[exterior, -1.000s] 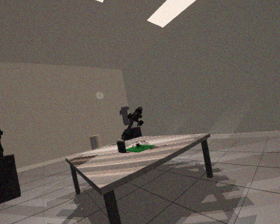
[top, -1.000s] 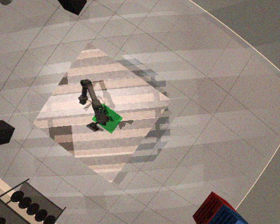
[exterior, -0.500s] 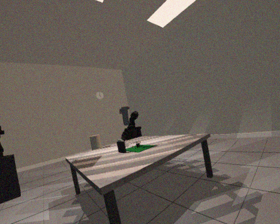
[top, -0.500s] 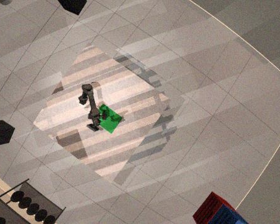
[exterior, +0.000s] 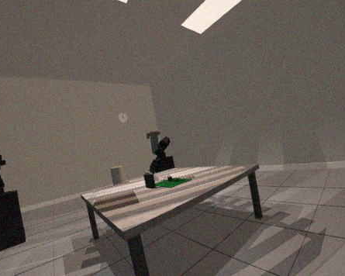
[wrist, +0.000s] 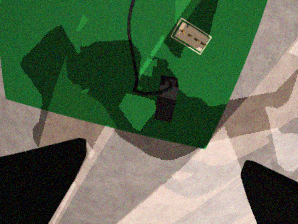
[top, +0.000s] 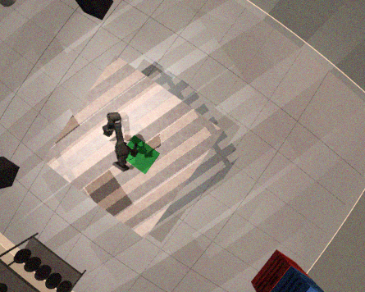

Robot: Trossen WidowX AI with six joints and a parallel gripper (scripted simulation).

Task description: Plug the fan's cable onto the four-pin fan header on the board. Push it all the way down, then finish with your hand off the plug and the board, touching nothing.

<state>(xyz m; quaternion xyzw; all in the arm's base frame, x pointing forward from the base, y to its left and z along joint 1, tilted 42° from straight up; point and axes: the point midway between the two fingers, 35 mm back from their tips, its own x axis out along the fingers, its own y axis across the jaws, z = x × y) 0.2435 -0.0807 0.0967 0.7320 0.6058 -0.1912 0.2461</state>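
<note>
Now: the black fan plug 10 cm below my gripper tip and 1 cm to the left of it. From my gripper tip the other things lie so: green board 14 cm below, 7 cm ahead, 5 cm to the right; then cream four-pin fan header 12 cm below, 5 cm to the right, 2 cm behind; then black fan 21 cm to the right, 7 cm below, 2 cm behind.
</note>
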